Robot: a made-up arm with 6 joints. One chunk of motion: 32 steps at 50 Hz.
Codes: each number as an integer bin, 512 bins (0 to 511) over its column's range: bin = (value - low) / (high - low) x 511, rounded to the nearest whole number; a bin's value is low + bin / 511 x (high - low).
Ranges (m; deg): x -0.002..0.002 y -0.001..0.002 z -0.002..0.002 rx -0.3..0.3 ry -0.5..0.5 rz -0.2..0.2
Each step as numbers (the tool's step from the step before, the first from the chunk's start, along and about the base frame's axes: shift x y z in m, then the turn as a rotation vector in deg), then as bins.
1 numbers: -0.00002 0.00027 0.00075 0.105 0.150 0.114
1 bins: 253 216 351 345 332 401
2 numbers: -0.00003 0.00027 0.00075 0.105 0.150 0.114
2 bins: 252 216 351 345 332 401
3 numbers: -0.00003 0.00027 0.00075 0.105 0.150 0.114
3 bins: 252 216 351 345 332 401
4 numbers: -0.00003 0.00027 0.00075 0.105 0.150 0.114
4 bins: 252 216 351 345 332 401
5 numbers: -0.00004 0.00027 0.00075 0.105 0.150 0.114
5 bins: 250 216 351 345 332 401
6 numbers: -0.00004 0.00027 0.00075 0.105 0.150 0.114
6 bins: 250 216 351 345 332 401
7 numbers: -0.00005 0.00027 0.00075 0.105 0.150 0.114
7 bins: 249 216 351 345 332 401
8 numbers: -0.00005 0.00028 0.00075 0.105 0.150 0.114
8 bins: 249 218 351 345 332 401
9 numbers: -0.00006 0.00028 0.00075 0.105 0.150 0.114
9 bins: 248 218 351 345 332 401
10 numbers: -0.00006 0.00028 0.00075 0.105 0.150 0.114
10 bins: 248 218 351 345 332 401
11 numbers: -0.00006 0.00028 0.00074 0.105 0.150 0.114
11 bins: 248 218 350 345 332 401
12 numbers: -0.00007 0.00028 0.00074 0.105 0.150 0.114
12 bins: 247 218 350 345 332 401
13 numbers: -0.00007 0.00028 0.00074 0.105 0.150 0.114
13 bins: 247 218 350 345 332 401
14 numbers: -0.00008 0.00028 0.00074 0.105 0.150 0.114
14 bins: 245 218 350 345 332 401
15 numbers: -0.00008 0.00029 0.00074 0.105 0.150 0.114
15 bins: 245 220 350 345 332 401
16 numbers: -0.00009 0.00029 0.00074 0.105 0.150 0.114
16 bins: 244 220 350 345 332 401
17 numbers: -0.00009 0.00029 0.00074 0.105 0.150 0.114
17 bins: 244 220 350 345 332 401
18 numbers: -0.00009 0.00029 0.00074 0.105 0.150 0.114
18 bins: 244 220 350 345 332 401
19 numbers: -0.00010 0.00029 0.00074 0.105 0.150 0.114
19 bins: 243 220 350 345 332 401
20 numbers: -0.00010 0.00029 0.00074 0.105 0.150 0.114
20 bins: 243 220 350 345 332 401
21 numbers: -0.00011 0.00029 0.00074 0.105 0.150 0.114
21 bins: 241 220 350 345 332 401
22 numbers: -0.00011 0.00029 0.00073 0.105 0.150 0.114
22 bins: 241 220 349 345 332 401
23 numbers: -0.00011 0.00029 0.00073 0.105 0.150 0.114
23 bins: 241 220 349 345 332 401
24 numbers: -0.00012 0.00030 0.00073 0.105 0.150 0.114
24 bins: 240 221 349 345 332 401
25 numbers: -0.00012 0.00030 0.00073 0.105 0.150 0.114
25 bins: 240 221 349 345 332 401
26 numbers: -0.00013 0.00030 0.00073 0.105 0.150 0.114
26 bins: 239 221 349 345 332 401
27 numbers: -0.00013 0.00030 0.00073 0.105 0.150 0.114
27 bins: 239 221 349 345 332 401
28 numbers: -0.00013 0.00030 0.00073 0.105 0.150 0.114
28 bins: 239 221 349 345 332 401
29 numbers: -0.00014 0.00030 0.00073 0.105 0.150 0.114
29 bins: 238 221 349 345 332 401
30 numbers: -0.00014 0.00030 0.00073 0.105 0.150 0.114
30 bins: 238 221 349 345 332 401
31 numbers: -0.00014 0.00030 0.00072 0.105 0.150 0.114
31 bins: 238 221 347 345 332 401
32 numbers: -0.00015 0.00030 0.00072 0.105 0.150 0.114
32 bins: 236 221 347 345 332 401
